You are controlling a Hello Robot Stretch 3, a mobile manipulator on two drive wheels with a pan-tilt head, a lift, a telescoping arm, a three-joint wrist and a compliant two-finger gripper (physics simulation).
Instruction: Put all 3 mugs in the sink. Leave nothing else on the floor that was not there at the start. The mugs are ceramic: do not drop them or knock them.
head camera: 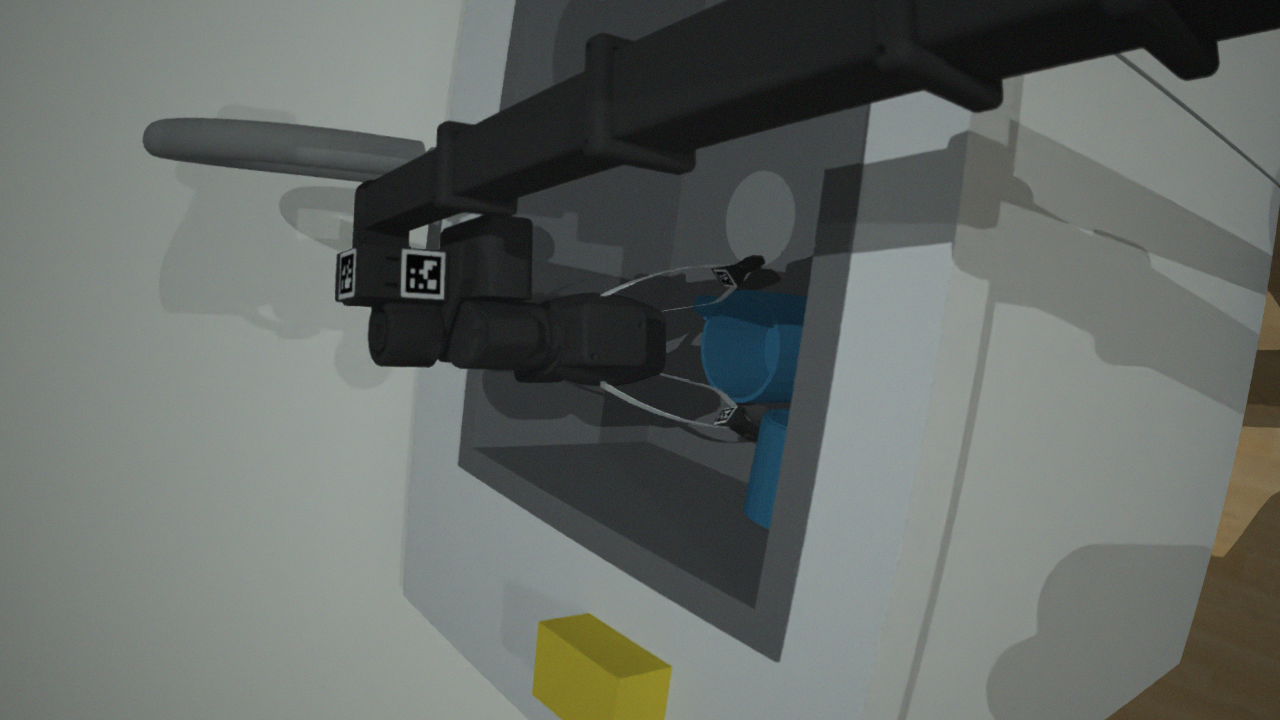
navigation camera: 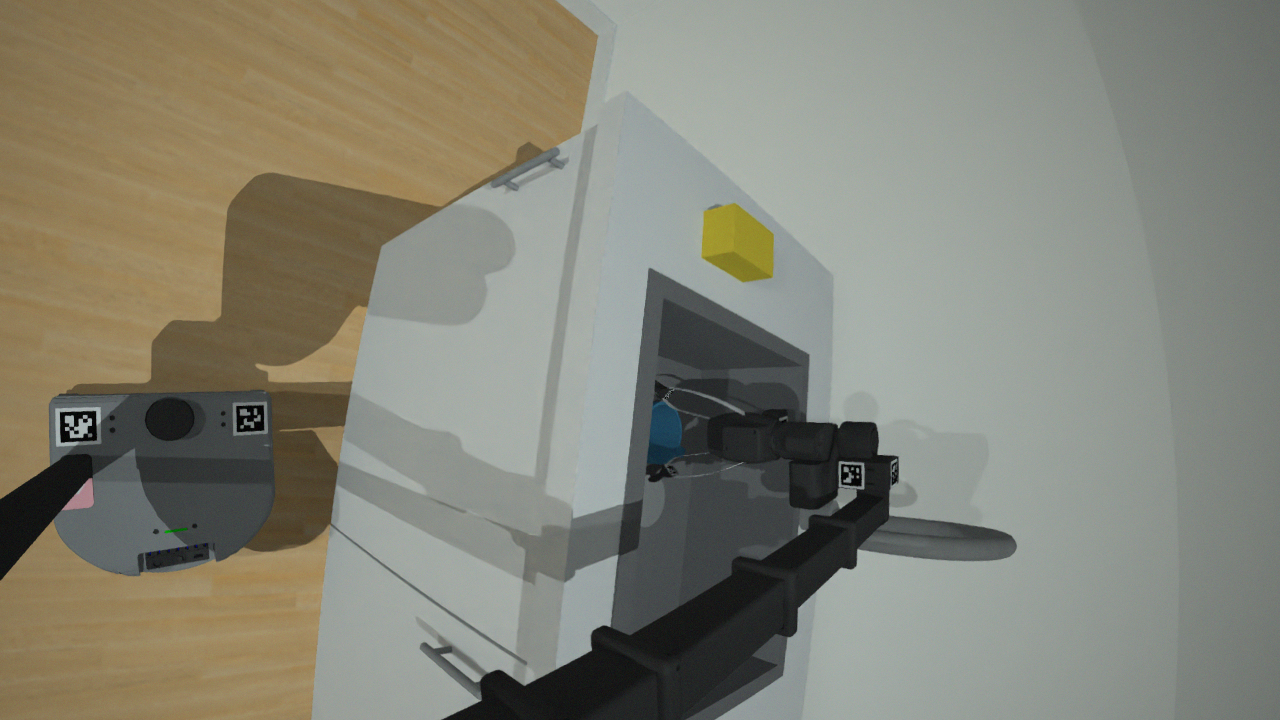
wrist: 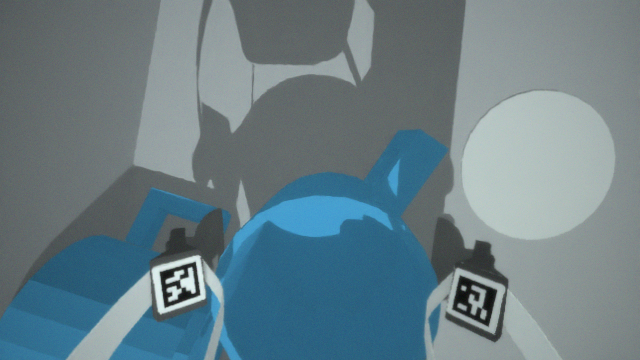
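Pixels of known places: gripper, fingertip midpoint: (head camera: 773, 348) (wrist: 328, 240); robot's base, origin of the base link: (navigation camera: 170, 416).
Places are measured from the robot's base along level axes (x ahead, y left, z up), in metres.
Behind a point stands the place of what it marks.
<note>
A blue mug (head camera: 738, 362) @(x -0.009, y -0.598, z 0.752 m) (navigation camera: 664, 429) @(x -0.022, y -0.600, z 0.760 m) (wrist: 325, 300) @(x -0.021, y -0.523, z 0.718 m) is upright inside the grey sink (head camera: 617, 528) @(x 0.114, y -0.560, z 0.907 m) (navigation camera: 716, 329) @(x 0.118, y -0.540, z 0.897 m). My gripper (head camera: 750, 347) @(x -0.021, y -0.569, z 0.739 m) (navigation camera: 660, 430) @(x -0.021, y -0.569, z 0.739 m) (wrist: 328, 240) @(x -0.021, y -0.569, z 0.739 m) is shut on this mug, one finger on each side, and the handle points up and right in the wrist view. The sink's front rim hides the mug's base in the head view, so I cannot tell whether it touches the sink floor. A second blue mug (head camera: 767, 474) @(x 0.077, y -0.515, z 0.800 m) (wrist: 55, 300) @(x 0.094, y -0.550, z 0.786 m) is close beside the left finger in the wrist view, partly hidden; it seems to lie on its side. A third mug does not show.
A yellow block (head camera: 599, 667) @(x 0.198, y -0.515, z 0.955 m) (navigation camera: 738, 243) @(x 0.212, y -0.505, z 0.955 m) stands on the white counter beside the sink. The grey faucet (head camera: 277, 147) @(x -0.129, y -0.568, z 1.159 m) (navigation camera: 948, 541) @(x -0.125, y -0.575, z 1.165 m) is at the wall side, near my wrist. My arm (head camera: 742, 89) @(x -0.088, y -0.245, z 1.092 m) (navigation camera: 716, 626) @(x -0.086, y -0.234, z 1.090 m) crosses above the sink. A pale drain disc (head camera: 760, 214) (wrist: 538, 165) is beside the held mug.
</note>
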